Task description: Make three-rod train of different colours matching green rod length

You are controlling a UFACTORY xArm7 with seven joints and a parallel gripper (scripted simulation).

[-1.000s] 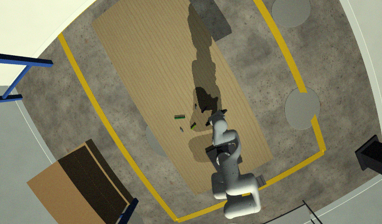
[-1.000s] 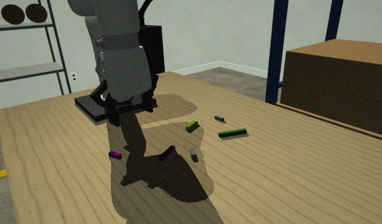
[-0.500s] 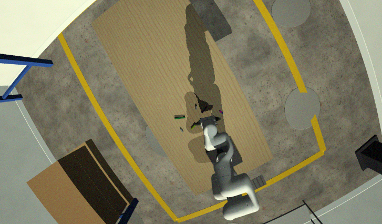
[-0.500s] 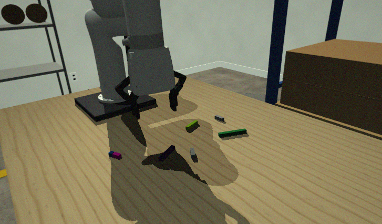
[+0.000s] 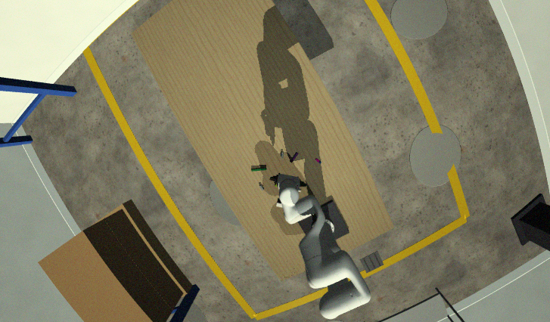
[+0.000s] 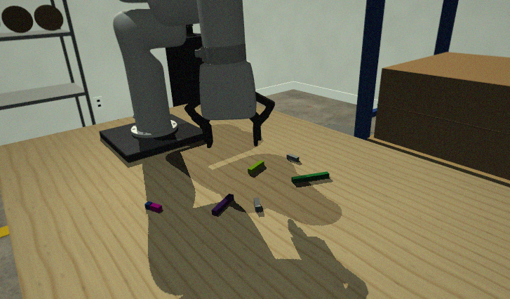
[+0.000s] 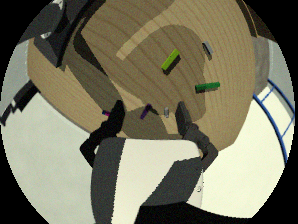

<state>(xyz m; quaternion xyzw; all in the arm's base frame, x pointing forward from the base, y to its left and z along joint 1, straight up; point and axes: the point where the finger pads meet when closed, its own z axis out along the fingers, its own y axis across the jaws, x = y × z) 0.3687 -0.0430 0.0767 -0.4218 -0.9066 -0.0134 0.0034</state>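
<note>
The lime rod is 1 cm behind my hand, 7 cm to the left of it and 9 cm below it. From my hand the other things lie so: magenta rod (4 cm behind, 16 cm to the right, 9 cm below); then purple rod (5 cm ahead, 8 cm to the right, 9 cm below); then green rod (11 cm ahead, 11 cm to the left, 9 cm below).
</note>
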